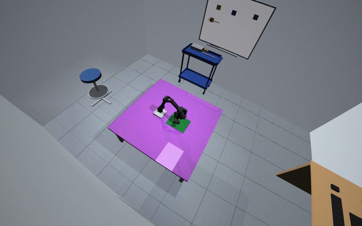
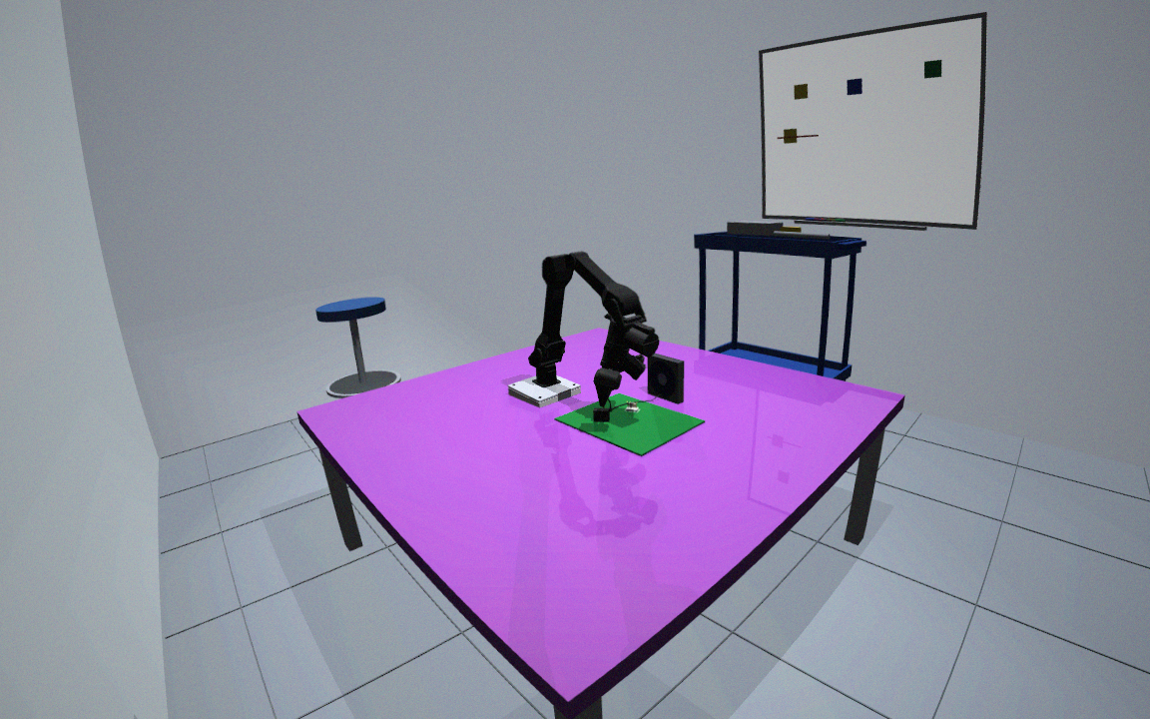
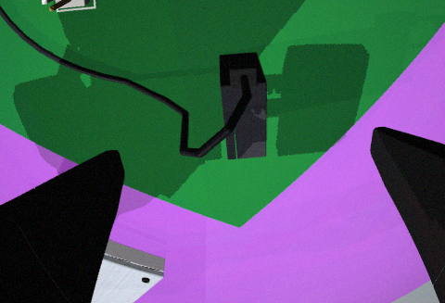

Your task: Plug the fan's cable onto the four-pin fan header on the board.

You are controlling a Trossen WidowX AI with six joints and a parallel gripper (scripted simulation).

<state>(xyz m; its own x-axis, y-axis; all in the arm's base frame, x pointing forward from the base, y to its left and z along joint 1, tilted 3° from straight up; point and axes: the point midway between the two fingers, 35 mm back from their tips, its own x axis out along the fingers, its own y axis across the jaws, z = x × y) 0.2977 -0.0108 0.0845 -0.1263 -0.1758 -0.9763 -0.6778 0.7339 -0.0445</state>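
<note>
The black fan plug is 40 mm below my gripper tip, 10 mm to the right of it and 10 mm behind it. Round my gripper tip: black fan (220 mm to the left, 10 mm behind); white four-pin header (100 mm to the left, 60 mm below); green board (80 mm below, 50 mm to the left, 40 mm ahead).
</note>
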